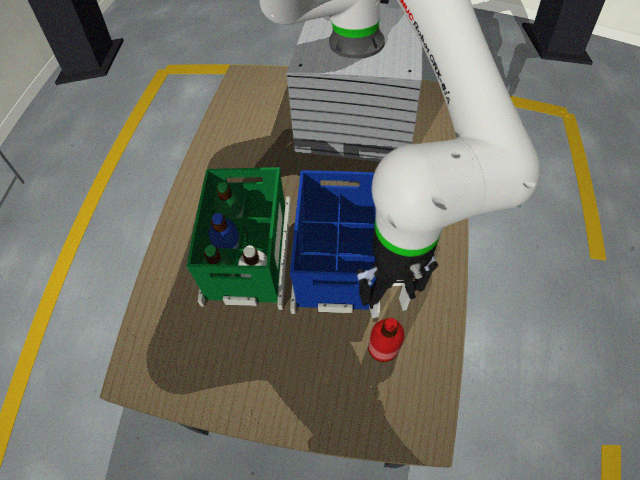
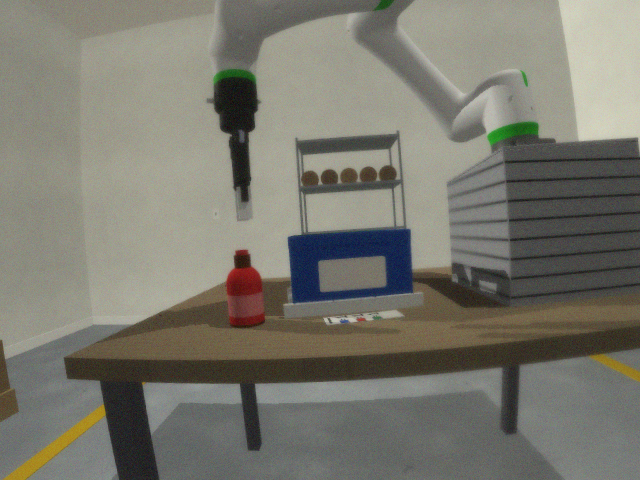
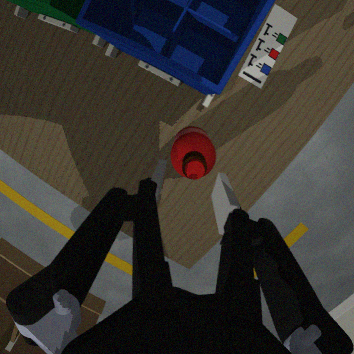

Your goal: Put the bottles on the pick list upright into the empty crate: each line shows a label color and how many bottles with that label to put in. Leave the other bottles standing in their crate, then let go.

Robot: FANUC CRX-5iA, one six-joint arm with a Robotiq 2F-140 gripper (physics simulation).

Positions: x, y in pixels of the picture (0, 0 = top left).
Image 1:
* my gripper: 387, 307
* red bottle: 387, 335
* blue bottle: 223, 233
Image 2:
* my gripper: 244, 219
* red bottle: 244, 284
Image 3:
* my gripper: 189, 178
